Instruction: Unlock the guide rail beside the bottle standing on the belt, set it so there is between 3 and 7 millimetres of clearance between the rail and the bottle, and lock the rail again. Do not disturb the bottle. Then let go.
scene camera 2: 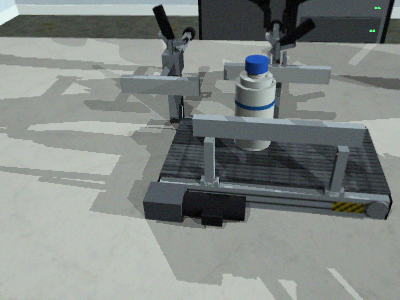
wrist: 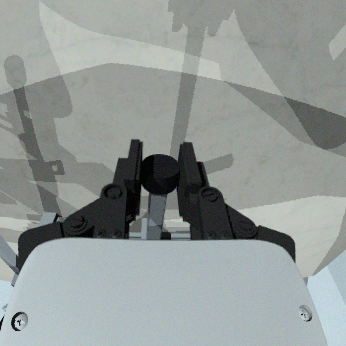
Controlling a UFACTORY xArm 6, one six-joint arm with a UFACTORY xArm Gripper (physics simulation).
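Places are measured from the arm's base along level axes (x ahead, y left, z up), in centimetres.
Pixels of known places: gripper, between the fingertips: (wrist: 159,158).
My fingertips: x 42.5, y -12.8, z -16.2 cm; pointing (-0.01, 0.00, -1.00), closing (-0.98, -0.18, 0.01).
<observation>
For each thing: its top centre in the pictures, then the offset to it from my fingertips. "*": a spot on its surface instead.
- white bottle, centre of its top: (scene camera 2: 256,59) dx -1.9, dy +31.5, dz +6.3 cm
- dark belt, centre of its top: (scene camera 2: 271,150) dx -5.1, dy +33.2, dz -6.9 cm
- grey guide rail, a spot on its surface: (scene camera 2: 307,75) * dx -8.5, dy +23.5, dz +1.3 cm
- post with a black-handled lever, a spot on its surface: (scene camera 2: 299,32) * dx -6.3, dy +20.9, dz +6.9 cm
- round black knob, centre of its top: (wrist: 159,186) dx -0.1, dy +0.4, dz +2.3 cm
- second rail, centre of its top: (scene camera 2: 159,77) dx +12.3, dy +32.3, dz +2.4 cm
- post with another black lever, a spot on its surface: (scene camera 2: 163,22) * dx +14.6, dy +24.2, dz +8.0 cm
- fixed front rail, a spot on its surface: (scene camera 2: 280,130) * dx -6.9, dy +40.8, dz +1.5 cm
- motor housing, a spot on its surface: (scene camera 2: 164,202) * dx +5.9, dy +47.9, dz -7.2 cm
A white bottle (scene camera 2: 255,107) with a blue cap and blue band stands upright on the dark belt (scene camera 2: 305,157). A grey guide rail (scene camera 2: 307,75) runs behind the bottle, borne by a post with a black-handled lever (scene camera 2: 299,32) that points up to the right. The gap between rail and bottle cannot be read. My gripper (scene camera 2: 277,22) (wrist: 159,158) is shut on the round black knob (wrist: 160,175) at the end of the grey rod behind that rail. In the scene view it reaches down from the top edge, and its upper part is out of frame.
A second rail (scene camera 2: 160,85) on a post with another black lever (scene camera 2: 163,22) and knob (scene camera 2: 189,33) stands back left. A fixed front rail (scene camera 2: 280,130) on two uprights lies before the bottle. A motor housing (scene camera 2: 164,202) sits at the belt's front left. A dark cabinet (scene camera 2: 230,22) is behind.
</observation>
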